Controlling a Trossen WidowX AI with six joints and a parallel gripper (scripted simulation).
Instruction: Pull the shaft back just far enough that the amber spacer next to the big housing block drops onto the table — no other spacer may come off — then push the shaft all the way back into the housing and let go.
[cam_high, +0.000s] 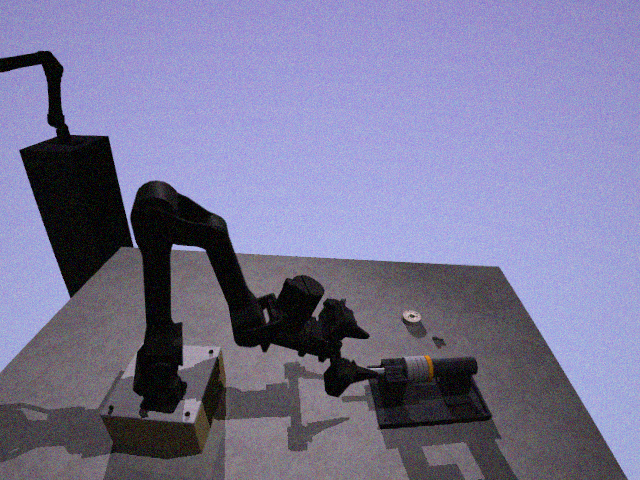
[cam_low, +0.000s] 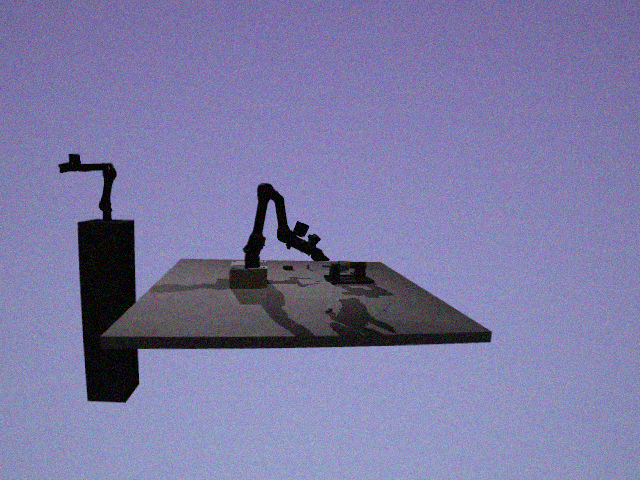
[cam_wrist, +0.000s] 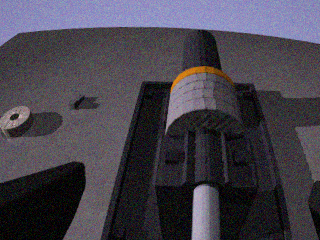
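Now: the grey spacer 80 mm ahead of my gripper tip, 10 mm to the left of it and 40 mm below it. From my gripper tip the other things lie so: amber spacer: 110 mm ahead, 20 mm to the left, 40 mm below; then grey shaft: 80 mm ahead, 10 mm to the left, 40 mm below; then white ring: 110 mm ahead, 260 mm to the left, 120 mm below.
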